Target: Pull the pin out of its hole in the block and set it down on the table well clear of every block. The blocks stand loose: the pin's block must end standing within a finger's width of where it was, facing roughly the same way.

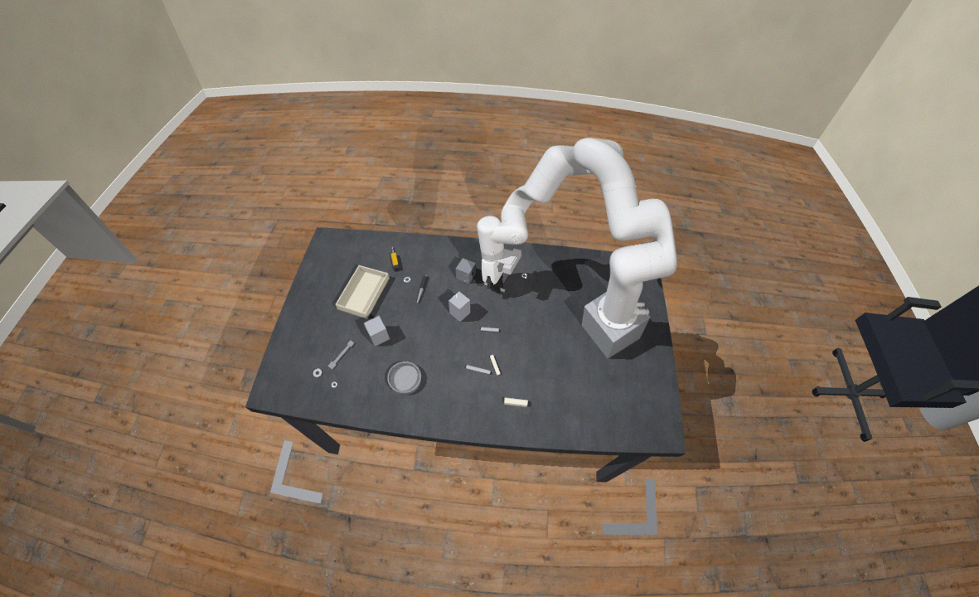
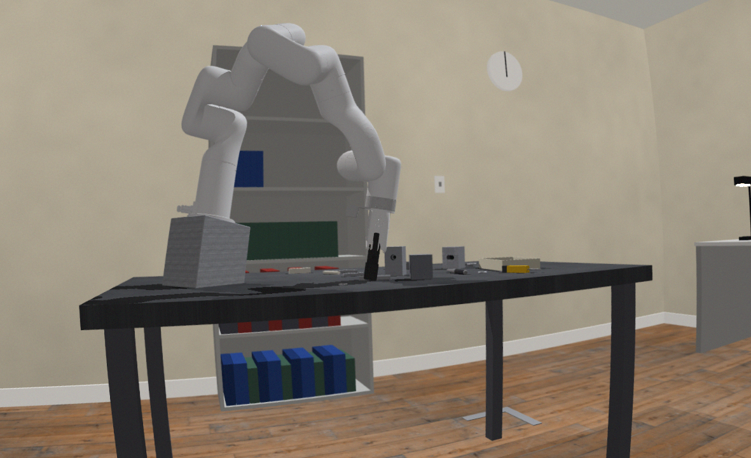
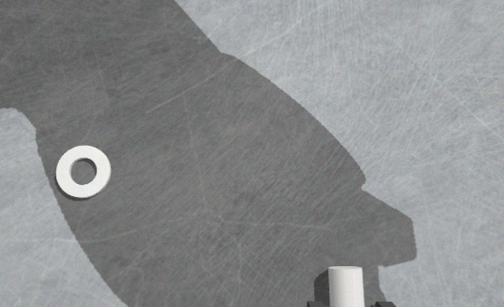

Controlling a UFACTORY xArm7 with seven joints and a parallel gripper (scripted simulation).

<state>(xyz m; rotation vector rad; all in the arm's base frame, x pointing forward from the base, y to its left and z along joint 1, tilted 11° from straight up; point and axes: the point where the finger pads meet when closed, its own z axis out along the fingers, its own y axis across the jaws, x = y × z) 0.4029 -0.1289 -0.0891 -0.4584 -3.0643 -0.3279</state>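
The pale pin is 20 mm below my hand and 10 mm ahead of it. Also, from my hand: round dish: 390 mm to the left, 240 mm ahead, 10 mm below; then cream tray: 470 mm ahead, 90 mm to the left, 10 mm below.
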